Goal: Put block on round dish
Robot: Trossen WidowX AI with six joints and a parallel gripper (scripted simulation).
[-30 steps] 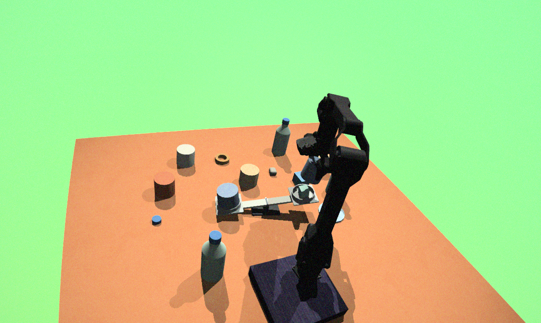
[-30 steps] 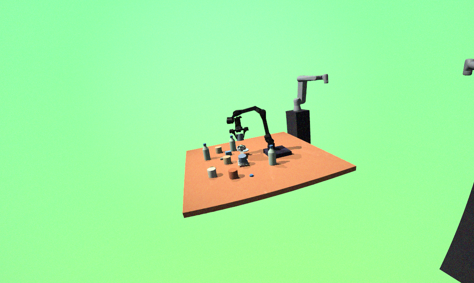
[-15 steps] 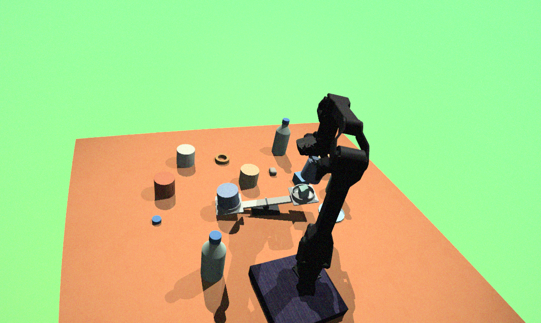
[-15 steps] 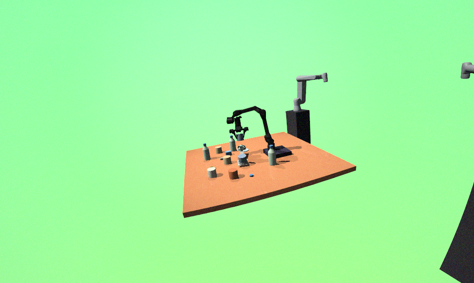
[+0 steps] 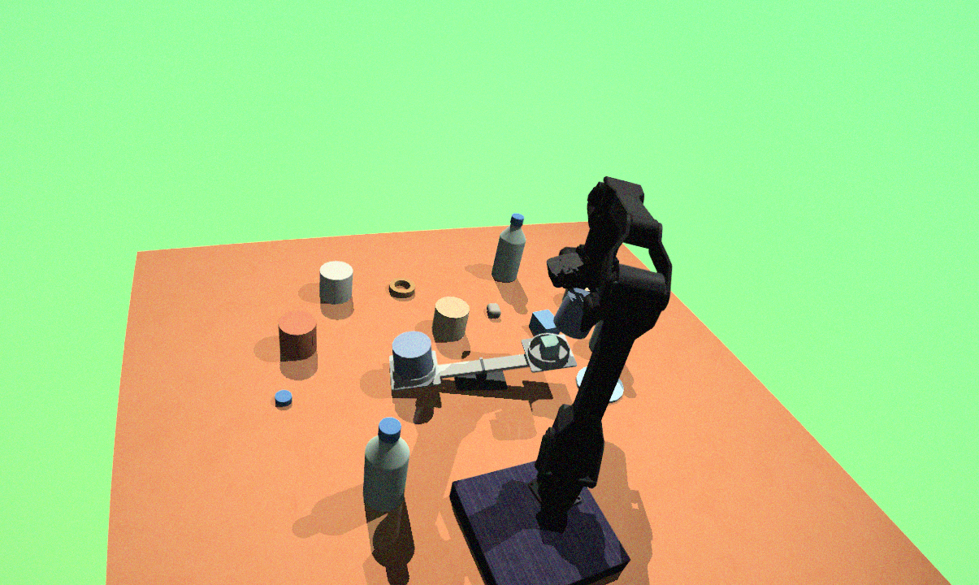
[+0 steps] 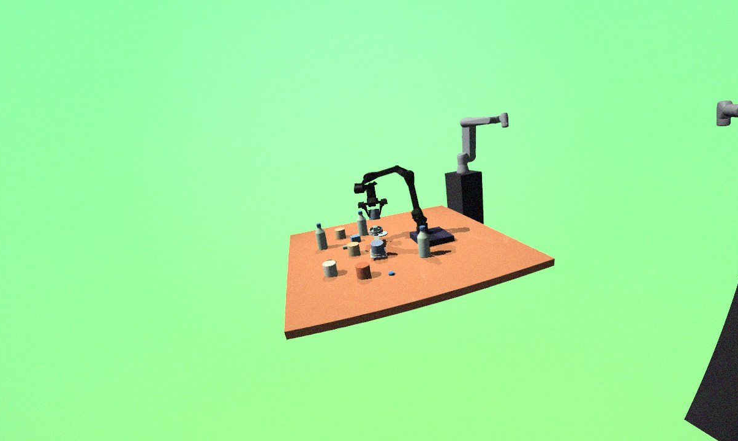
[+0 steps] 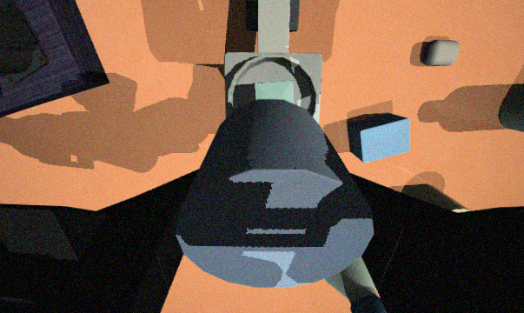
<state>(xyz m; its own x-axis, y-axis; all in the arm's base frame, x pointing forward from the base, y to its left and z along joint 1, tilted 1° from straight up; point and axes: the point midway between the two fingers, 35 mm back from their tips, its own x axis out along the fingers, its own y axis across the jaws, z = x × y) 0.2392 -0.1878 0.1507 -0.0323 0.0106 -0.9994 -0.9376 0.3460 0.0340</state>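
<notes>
My gripper tip is 20 mm short of the green block, 30 mm to the right of it and 70 mm above it. From my gripper tip the other things lie so: round dish 50 mm behind, 80 mm to the right, 160 mm below; then balance beam 60 mm ahead, 140 mm to the left, 120 mm below; then balance 60 mm ahead, 140 mm to the left, 140 mm below.
</notes>
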